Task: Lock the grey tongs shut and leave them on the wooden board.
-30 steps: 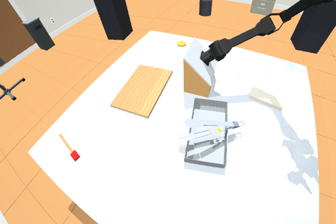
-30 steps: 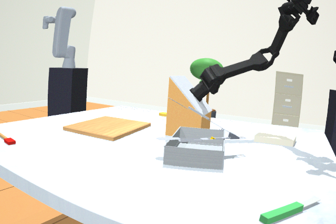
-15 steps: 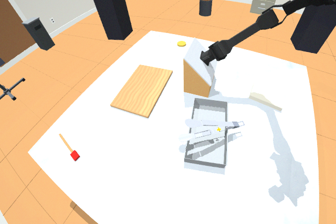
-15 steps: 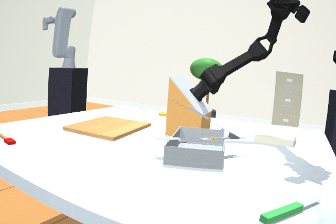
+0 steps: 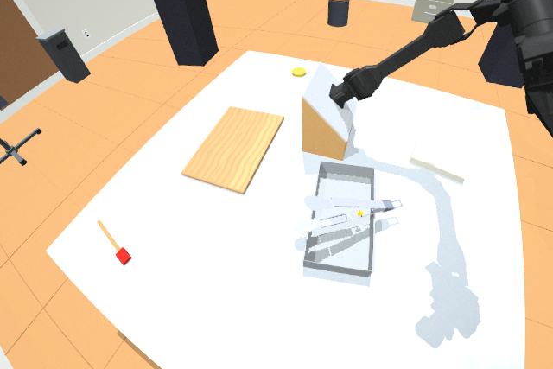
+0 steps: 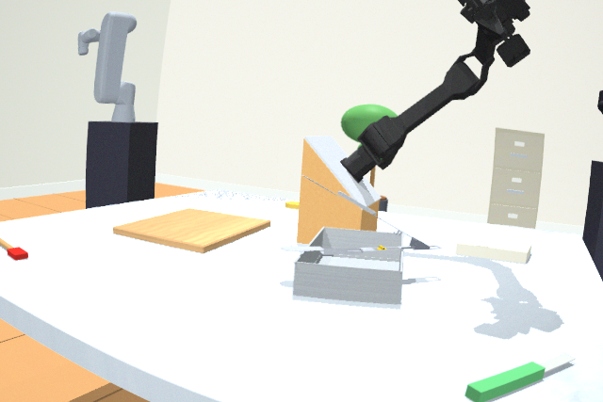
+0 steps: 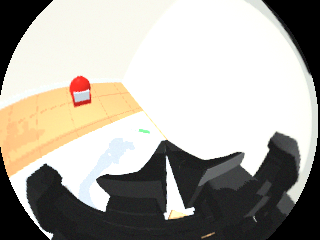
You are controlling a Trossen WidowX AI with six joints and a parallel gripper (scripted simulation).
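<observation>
Now: the grey roasting tin 7 cm behind my gripper tip, 24 cm to the right of it and 42 cm below it. Round my gripper tip: cream block 36 cm behind, 6 cm to the left, 43 cm below; then wooden board 26 cm behind, 64 cm to the right, 44 cm below.
</observation>
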